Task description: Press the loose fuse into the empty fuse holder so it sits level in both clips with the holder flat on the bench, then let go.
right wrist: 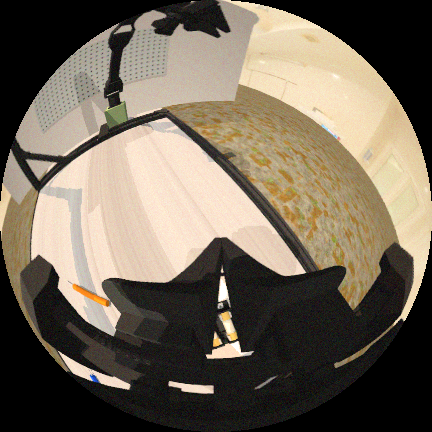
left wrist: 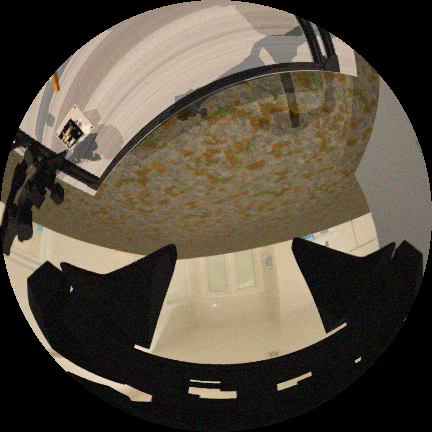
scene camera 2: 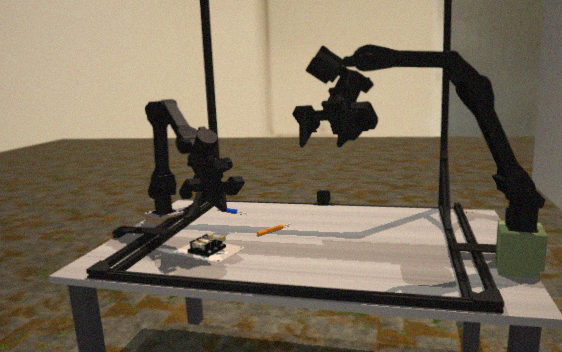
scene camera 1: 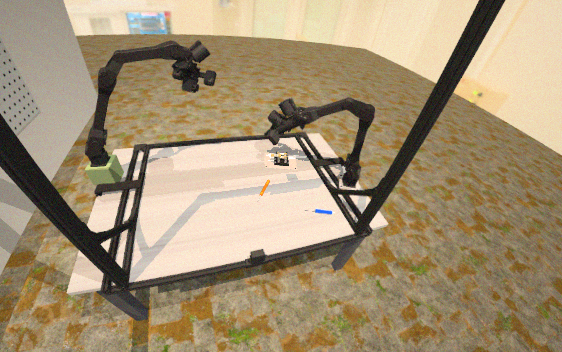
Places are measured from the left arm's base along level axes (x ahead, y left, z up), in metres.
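Where they show: left gripper, fingertip midpoint: (right wrist: 223, 34) (left wrist: 236, 247) (scene camera 2: 318, 146) (scene camera 1: 200, 82); right gripper, fingertip midpoint: (right wrist: 220, 242) (left wrist: 65, 151) (scene camera 2: 225, 211) (scene camera 1: 264, 134); left arm's base, link origin: (right wrist: 114, 104) (scene camera 2: 521, 227) (scene camera 1: 100, 161); right arm's base, link origin: (scene camera 2: 163, 211) (scene camera 1: 349, 182).
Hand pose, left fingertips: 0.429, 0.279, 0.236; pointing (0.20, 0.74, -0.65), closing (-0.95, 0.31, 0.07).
Note:
Things, the pixels of their top centre, and the offset from my left fingertips, as dx, dy, dz. "spot": a spot on its surface instead.
- black fuse holder, top centre: (right wrist: 207, 331) (scene camera 2: 208, 238) (left wrist: 66, 136) (scene camera 1: 281, 156) +0.396, -0.197, -0.309
- pale square plate, surface spot: (scene camera 2: 233, 251) (left wrist: 78, 113) spot: +0.319, -0.204, -0.343
- orange-handled tool, top centre: (right wrist: 80, 290) (scene camera 2: 275, 226) (scene camera 1: 263, 189) +0.269, -0.408, -0.332
- blue-handled tool, top centre: (scene camera 2: 232, 209) (scene camera 1: 319, 210) +0.494, -0.554, -0.331
The black fuse holder (scene camera 1: 281, 159) (scene camera 2: 206, 248) (left wrist: 69, 132) sits on a pale square plate (scene camera 2: 233, 251) (left wrist: 76, 113). Pale fuses with yellowish end caps lie on top of it; the views are too small to tell which is the loose one, or whether it is level in both clips. My right gripper (scene camera 1: 273, 139) (scene camera 2: 220, 206) (right wrist: 220, 242) is shut and empty, above and apart from the holder. In the right wrist view its fingers hide much of the holder. My left gripper (scene camera 2: 321, 145) (left wrist: 236, 247) is wide open and empty, high above the table.
An orange-handled tool (scene camera 1: 265, 188) (scene camera 2: 270, 230) (right wrist: 90, 295) and a blue-handled tool (scene camera 1: 323, 212) (scene camera 2: 231, 211) lie on the table. A black frame rail (scene camera 1: 200, 141) (scene camera 2: 280, 289) runs along the table edge. A green block (scene camera 1: 104, 171) (scene camera 2: 521, 252) stands under the left arm's base.

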